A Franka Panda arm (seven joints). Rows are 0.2 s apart.
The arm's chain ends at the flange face. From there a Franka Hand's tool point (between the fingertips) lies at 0.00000 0.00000 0.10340 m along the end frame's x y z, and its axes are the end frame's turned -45 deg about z.
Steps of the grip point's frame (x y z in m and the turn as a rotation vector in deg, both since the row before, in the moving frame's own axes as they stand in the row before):
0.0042 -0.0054 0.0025 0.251 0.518 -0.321
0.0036 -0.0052 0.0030 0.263 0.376 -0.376
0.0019 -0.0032 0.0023 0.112 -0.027 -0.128
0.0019 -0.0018 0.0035 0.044 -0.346 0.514
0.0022 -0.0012 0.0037 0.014 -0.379 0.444
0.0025 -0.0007 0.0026 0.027 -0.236 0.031
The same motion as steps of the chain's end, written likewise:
-0.0012 -0.0058 0.0025 0.544 0.189 -0.321
-0.0013 -0.0054 0.0030 0.452 0.080 -0.376
-0.0007 -0.0035 0.0023 0.060 -0.098 -0.128
0.0006 -0.0030 0.0035 -0.214 -0.276 0.514
0.0012 -0.0029 0.0037 -0.258 -0.278 0.444
0.0016 -0.0025 0.0026 -0.148 -0.186 0.031

